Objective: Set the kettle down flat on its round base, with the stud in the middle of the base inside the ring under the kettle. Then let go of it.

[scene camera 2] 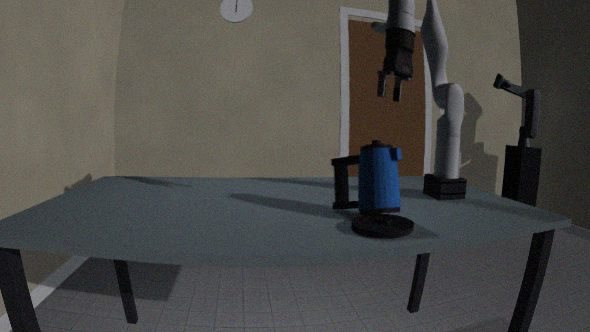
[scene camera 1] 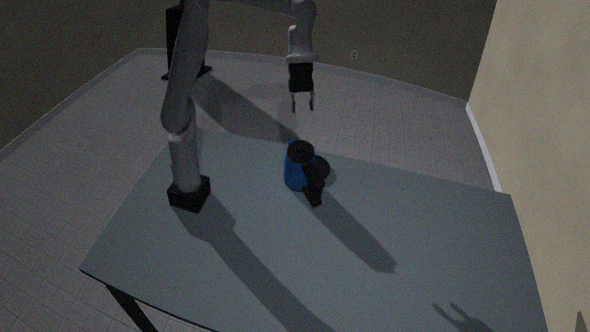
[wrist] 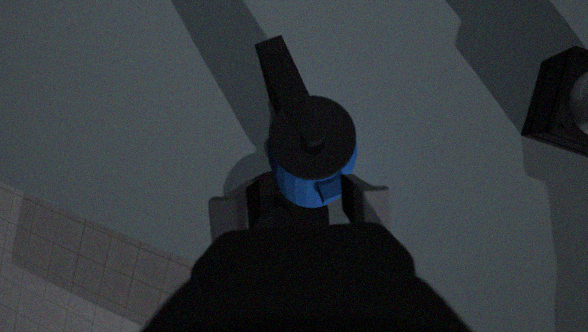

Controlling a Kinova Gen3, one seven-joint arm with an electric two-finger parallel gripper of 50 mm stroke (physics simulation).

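The blue kettle (scene camera 1: 295,172) (scene camera 2: 379,180) (wrist: 302,190) with black lid and handle stands about upright. In scene camera 2 its bottom edge looks slightly slanted. The round black base (scene camera 1: 324,168) (scene camera 2: 382,227) lies flat on the table. The kettle sits off the base's middle, toward the robot side, and overlaps the disc in both scene views; whether its bottom rests on the disc's edge or on the table I cannot tell. The stud and the ring under the kettle cannot be made out. My gripper (scene camera 1: 302,108) (scene camera 2: 389,97) (wrist: 300,195) is open and empty, well above the kettle.
The kettle's black handle (scene camera 1: 313,187) (scene camera 2: 341,182) (wrist: 282,72) points away from the base. The arm's black mount (scene camera 1: 189,199) (scene camera 2: 445,188) (wrist: 545,100) stands on the table (scene camera 1: 400,215) (scene camera 2: 175,220). The table edge lies close behind the kettle in scene camera 1.
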